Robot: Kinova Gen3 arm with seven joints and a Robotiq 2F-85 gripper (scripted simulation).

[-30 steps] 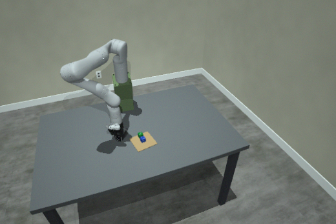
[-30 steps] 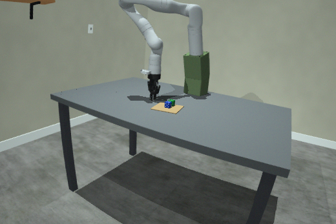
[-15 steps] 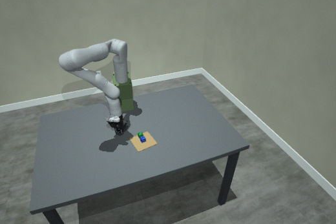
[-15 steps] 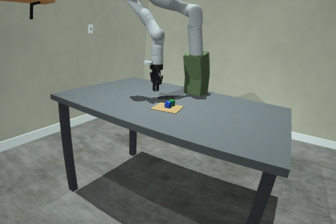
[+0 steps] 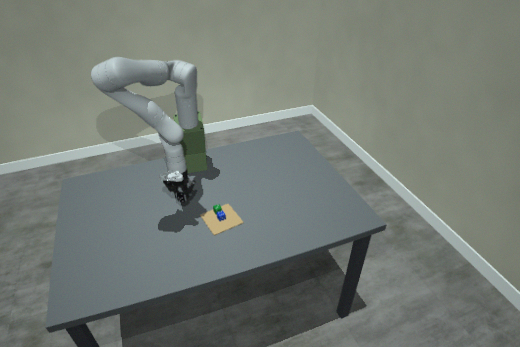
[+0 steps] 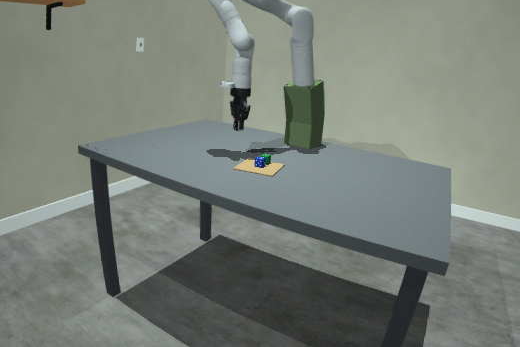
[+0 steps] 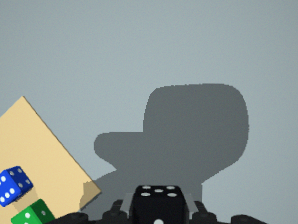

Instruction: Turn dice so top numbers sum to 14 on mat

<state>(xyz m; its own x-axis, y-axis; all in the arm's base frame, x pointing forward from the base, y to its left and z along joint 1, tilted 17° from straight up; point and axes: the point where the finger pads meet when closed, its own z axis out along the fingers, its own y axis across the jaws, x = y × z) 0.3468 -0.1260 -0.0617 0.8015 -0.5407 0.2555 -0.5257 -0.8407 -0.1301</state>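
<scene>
My hand is 140 mm to the right of the green die, 100 mm above it and 30 mm short of it. Also, from my hand: tan mat: 140 mm to the left, 120 mm below, 80 mm ahead; then black die: 10 mm below; then blue die: 140 mm to the left, 100 mm below, 80 mm ahead.
</scene>
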